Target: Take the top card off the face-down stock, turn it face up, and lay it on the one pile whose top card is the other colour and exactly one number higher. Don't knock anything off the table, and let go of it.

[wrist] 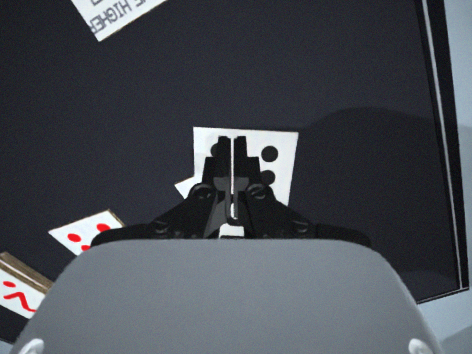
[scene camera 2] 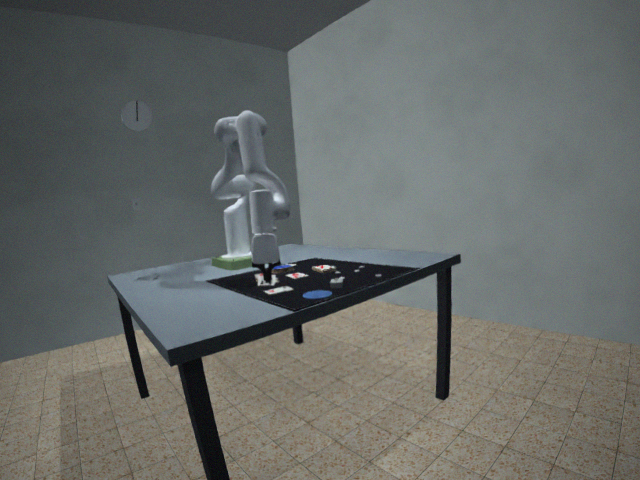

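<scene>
A white card with black pips (wrist: 285, 165) (scene camera 2: 260, 279) lies face up on a pile on the black mat; its numeral is hidden by my gripper. My gripper (wrist: 232, 156) (scene camera 2: 267, 280) is shut and empty, with its fingertips low over this card. A corner of another card (wrist: 184, 186) sticks out from under it. A card with red pips (wrist: 89, 233) (scene camera 2: 297, 275) lies beside that pile. A thicker stack with a red-marked top card (wrist: 20, 297) shows at the lower left of the wrist view. A blue-backed stock (scene camera 2: 282, 268) lies behind the piles.
A printed card (wrist: 117, 17) (scene camera 2: 278, 290) lies near the mat's edge. A blue disc (scene camera 2: 316, 294), a small grey-white object (scene camera 2: 337, 282) and another face-up stack (scene camera 2: 324, 268) are on the black mat (wrist: 350, 65) (scene camera 2: 299, 304). The table edge (scene camera 2: 248, 332) runs along the front.
</scene>
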